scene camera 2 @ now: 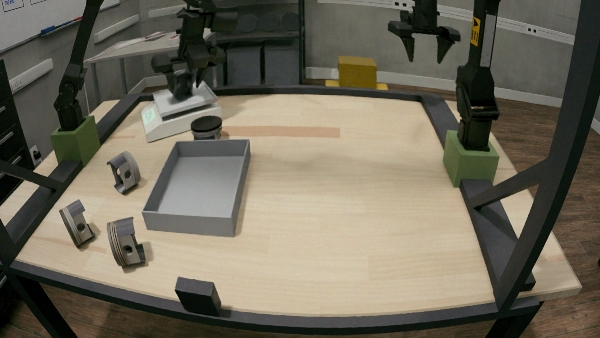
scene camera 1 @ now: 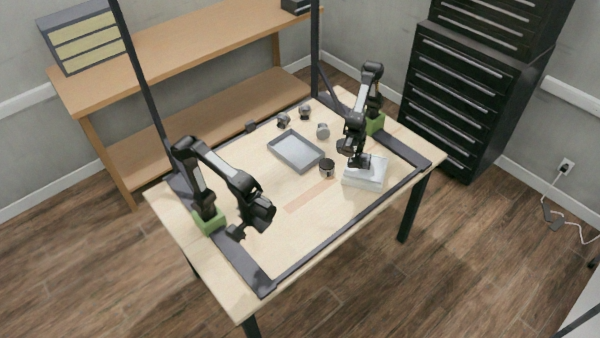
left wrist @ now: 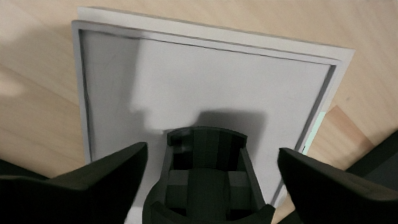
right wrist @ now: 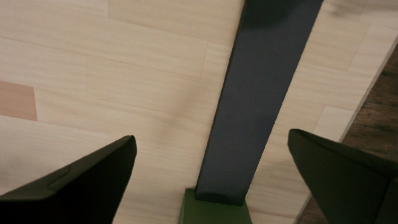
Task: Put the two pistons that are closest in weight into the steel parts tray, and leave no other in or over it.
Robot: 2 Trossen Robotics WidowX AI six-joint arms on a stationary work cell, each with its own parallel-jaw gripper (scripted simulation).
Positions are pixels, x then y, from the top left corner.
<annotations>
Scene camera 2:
my left gripper: 183, 89
my right gripper: 425, 62
steel parts tray: 199, 178
white scale: 155, 127
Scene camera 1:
my right gripper: 252, 231
steel parts tray: 300, 154
white scale: 362, 184
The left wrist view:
my left gripper: 213, 152
white scale: 150, 22
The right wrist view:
my right gripper: 211, 139
</annotations>
